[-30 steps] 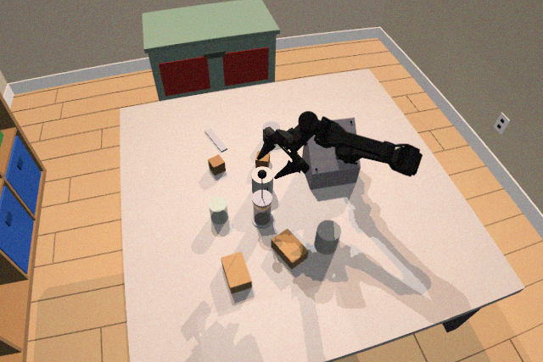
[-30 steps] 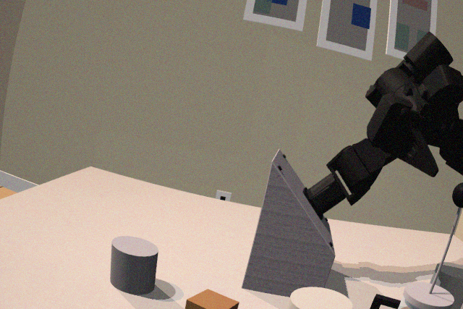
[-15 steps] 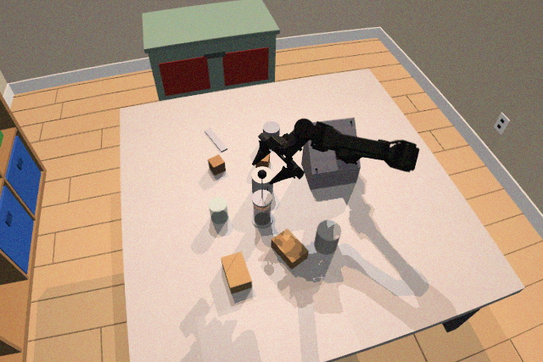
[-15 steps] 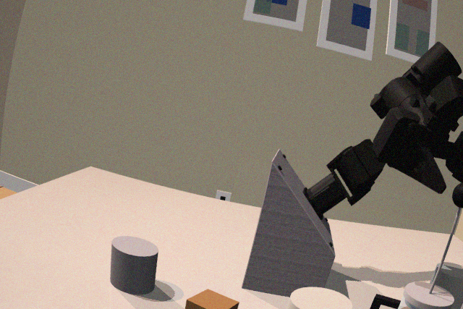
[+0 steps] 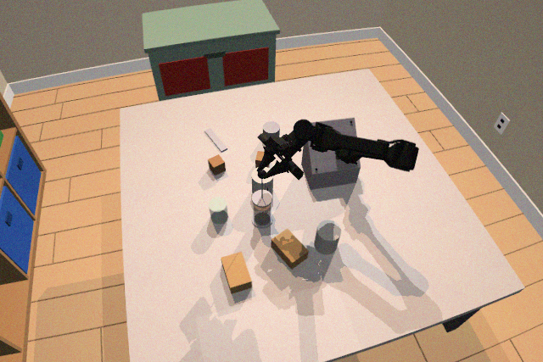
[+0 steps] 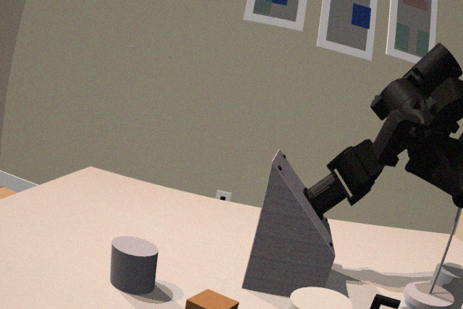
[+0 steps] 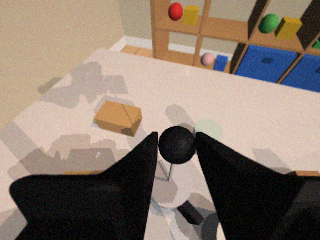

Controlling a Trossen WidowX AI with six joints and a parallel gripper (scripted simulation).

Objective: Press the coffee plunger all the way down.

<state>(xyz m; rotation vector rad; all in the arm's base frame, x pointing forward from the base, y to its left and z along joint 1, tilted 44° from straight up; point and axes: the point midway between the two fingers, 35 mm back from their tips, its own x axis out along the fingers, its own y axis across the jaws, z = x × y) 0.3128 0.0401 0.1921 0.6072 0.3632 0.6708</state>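
Now: the coffee press 1 cm behind my gripper tip, 2 cm to the right of it and 13 cm below it. From my gripper tip the other things lie so: grey cylinder (9 cm behind, 41 cm to the right, 22 cm below); then pale green cylinder (15 cm ahead, 3 cm to the right, 22 cm below).
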